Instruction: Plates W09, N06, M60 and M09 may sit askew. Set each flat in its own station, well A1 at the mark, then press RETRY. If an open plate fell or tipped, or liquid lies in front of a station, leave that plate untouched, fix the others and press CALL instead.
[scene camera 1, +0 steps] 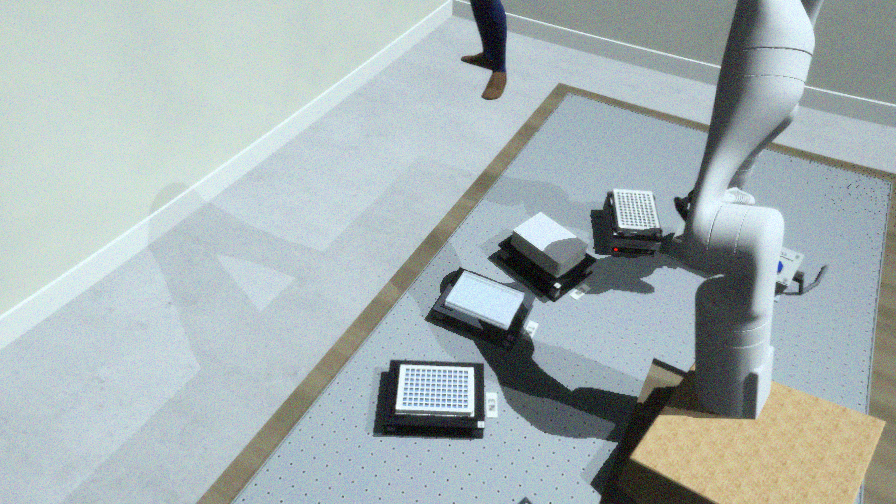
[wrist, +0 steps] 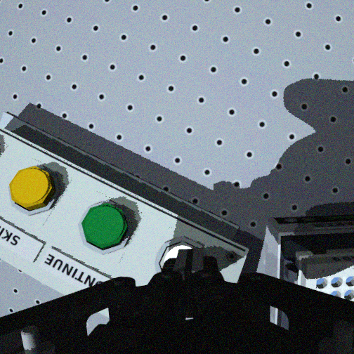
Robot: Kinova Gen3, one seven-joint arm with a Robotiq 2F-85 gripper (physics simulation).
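Observation:
My gripper [wrist: 191,264] is shut and empty, its fingertips over a white button [wrist: 175,252] that they partly hide. A green CONTINUE button [wrist: 104,226] and a yellow SKIP button [wrist: 31,188] stand beside it; no RETRY or CALL label is readable. In the scene view a white well plate [scene camera 1: 435,388] sits on the nearest black station [scene camera 1: 388,401]. A pale smooth-topped plate [scene camera 1: 484,299] and a tall white block-like plate [scene camera 1: 548,241] sit on the middle stations. Another well plate [scene camera 1: 635,210] [wrist: 342,288] is on the far station, with a red light. Plate names and exact seating are unclear.
The button panel [wrist: 60,220] borders the far station's housing at the right of the wrist view. In the scene view, a blue button [scene camera 1: 780,267] shows beside the arm [scene camera 1: 739,238]. The wooden base block [scene camera 1: 758,445] is at front right. A person's legs [scene camera 1: 491,37] stand beyond the table.

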